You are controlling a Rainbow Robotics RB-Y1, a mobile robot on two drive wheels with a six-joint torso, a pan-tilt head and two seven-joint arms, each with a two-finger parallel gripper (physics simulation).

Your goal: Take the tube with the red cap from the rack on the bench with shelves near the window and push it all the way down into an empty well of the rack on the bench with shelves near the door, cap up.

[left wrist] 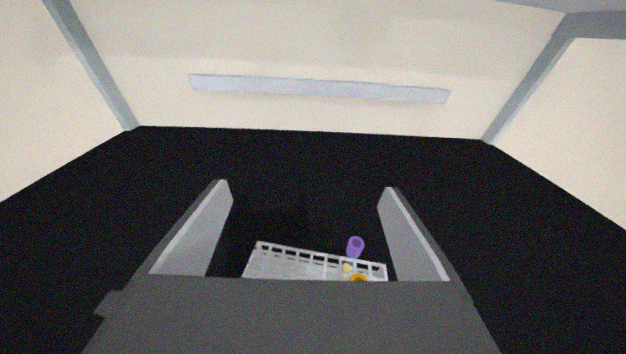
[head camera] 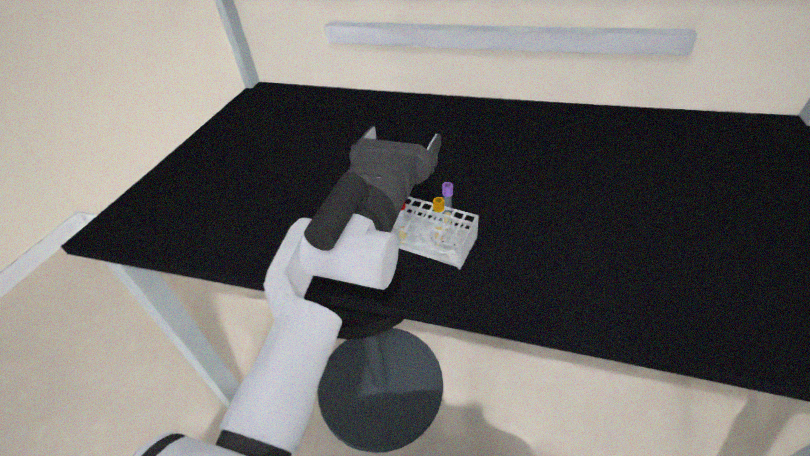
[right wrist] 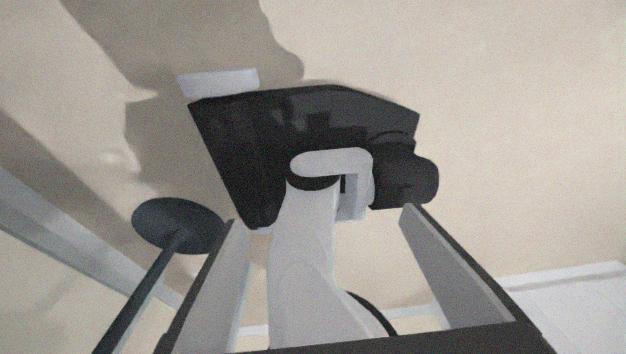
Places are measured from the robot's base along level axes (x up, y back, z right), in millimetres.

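Where they show: left gripper, fingertip midpoint: (left wrist: 306, 193) (head camera: 405, 135); right gripper, fingertip midpoint: (right wrist: 324, 220).
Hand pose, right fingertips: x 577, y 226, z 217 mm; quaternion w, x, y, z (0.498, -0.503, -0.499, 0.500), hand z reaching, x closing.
Things, the pixels of their top centre, and the offset from my right fingertips. "spot": a spot on its surface instead. Level surfaces: height alone.
- clear rack, middle of its top: (left wrist: 315, 284) (head camera: 419, 216) dx +395, dy -651, dz -427 mm
- black bench, its level: dx +337 mm
- tube's red cap, surface spot: (head camera: 403, 206) spot: dx +443, dy -619, dz -445 mm
- purple cap, middle of its top: (left wrist: 357, 243) (head camera: 447, 185) dx +457, dy -678, dz -380 mm
- orange cap, middle of its top: (left wrist: 359, 282) (head camera: 438, 200) dx +457, dy -634, dz -386 mm
- pale rail, surface spot: (head camera: 510, 39) spot: dx +514, dy -1206, dz -349 mm
- stool's round base, middle of its top: (head camera: 380, 381) (right wrist: 181, 232) dx -546, dy -736, dz -639 mm
A clear rack (head camera: 469, 242) (left wrist: 285, 270) stands on the black bench (head camera: 595, 226) (left wrist: 500, 210). The tube's red cap (head camera: 403, 206) shows as a sliver at the rack's left part in the head view, mostly hidden behind my left gripper and wrist; it does not show in the left wrist view. My left gripper (head camera: 403, 135) (left wrist: 306, 193) is open and empty, its fingers above the bench and pointing beyond the rack toward the wall. My right gripper (right wrist: 324, 220) is open and empty, away from the rack, with robot parts in view beyond its fingers.
A purple cap (head camera: 447, 189) (left wrist: 355, 246) stands high at the rack's back edge, and an orange cap (head camera: 438, 204) (left wrist: 358, 277) sits lower near it. A pale rail (head camera: 510, 39) (left wrist: 320, 87) runs behind the bench. A stool's round base (head camera: 379, 390) (right wrist: 177, 225) stands below the bench's front edge.
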